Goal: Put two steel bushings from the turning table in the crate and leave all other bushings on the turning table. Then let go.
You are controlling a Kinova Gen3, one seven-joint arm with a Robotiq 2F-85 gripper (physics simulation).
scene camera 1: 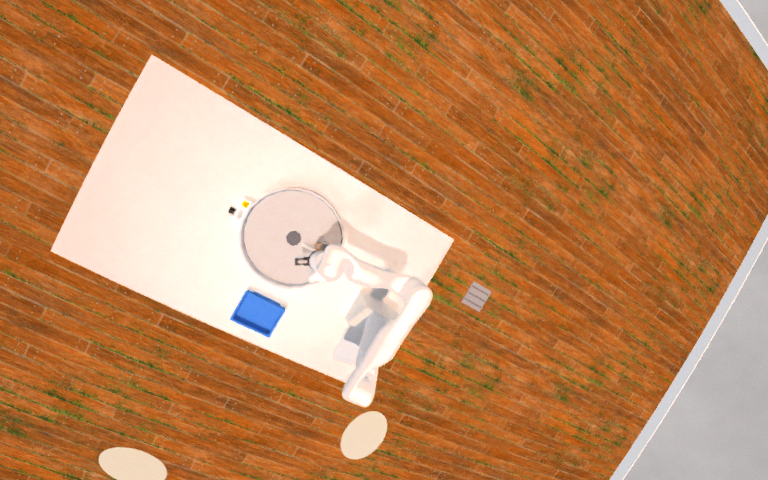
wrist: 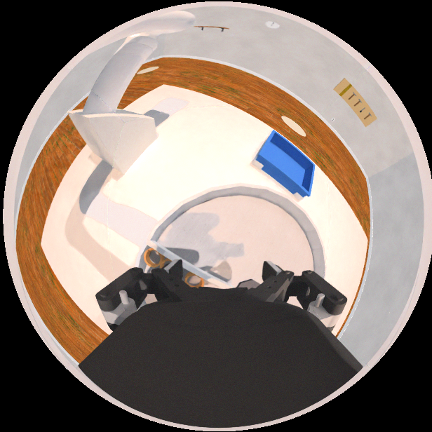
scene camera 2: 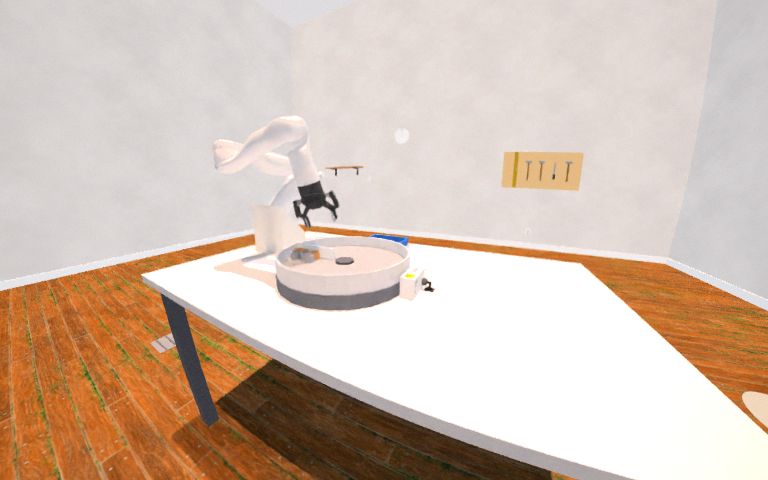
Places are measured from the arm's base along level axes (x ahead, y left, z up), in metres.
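Where they show: gripper, between the fingertips: (scene camera 2: 322, 224); arm's base, origin of its link: (scene camera 1: 377, 321) (scene camera 2: 275, 214).
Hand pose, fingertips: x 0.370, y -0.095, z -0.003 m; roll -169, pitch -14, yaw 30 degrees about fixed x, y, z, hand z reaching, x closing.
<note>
Each offset is from my fingertips to the top centre of the thing.
The turning table (scene camera 1: 269, 217) (scene camera 2: 339, 284) (wrist: 272, 225) is a round pale tray with a raised rim. Two orange-brown bushings (wrist: 154, 257) (wrist: 194, 280) show beside its white bar in the wrist view, the second partly behind the left finger. In scene camera 2, orange and grey bushings {dx -0.026, dy -0.067, dz -0.088 m} (scene camera 2: 305, 253) stand close together inside the rim, too blurred to tell apart. The steel bushings cannot be made out in the wrist view. My gripper (scene camera 2: 321, 221) (wrist: 222, 269) is open and empty, above the turning table. The blue crate {dx +0.070, dy +0.352, dz -0.116 m} (scene camera 1: 259, 311) (scene camera 2: 389, 240) (wrist: 285, 159) stands beside it, with no bushings visible inside.
A thin white bar (wrist: 186, 263) (scene camera 2: 327, 252) runs across the turning table towards its dark hub {dx +0.106, dy -0.022, dz -0.105 m} (scene camera 1: 293, 237) (scene camera 2: 344, 260). A white control box {dx +0.339, dy -0.016, dz -0.108 m} (scene camera 2: 411, 284) with a yellow mark and black knob sits against the outer side. The arm base stands at one end of the table.
</note>
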